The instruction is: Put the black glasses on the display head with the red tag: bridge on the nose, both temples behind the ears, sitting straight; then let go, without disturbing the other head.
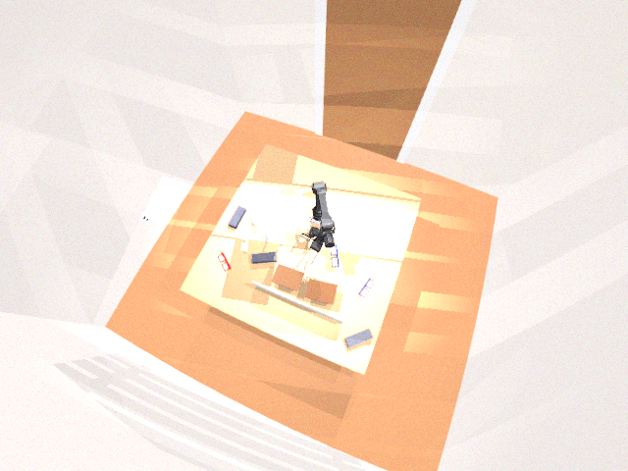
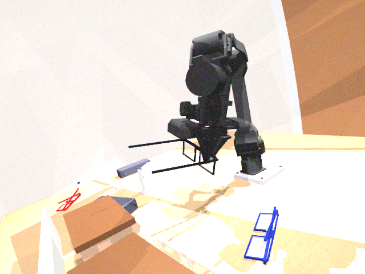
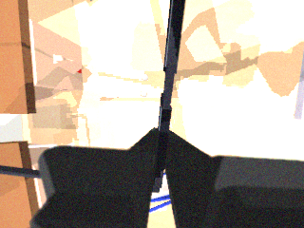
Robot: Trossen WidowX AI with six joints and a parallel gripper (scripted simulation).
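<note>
The brown-topped display head lies 240 mm ahead of my gripper tip, 90 mm below it and 60 mm to the right of it. Also, from my gripper tip: white stand 340 mm to the right, 120 mm below, 90 mm ahead; then white rail 360 mm ahead, 90 mm below, 70 mm to the left.
</note>
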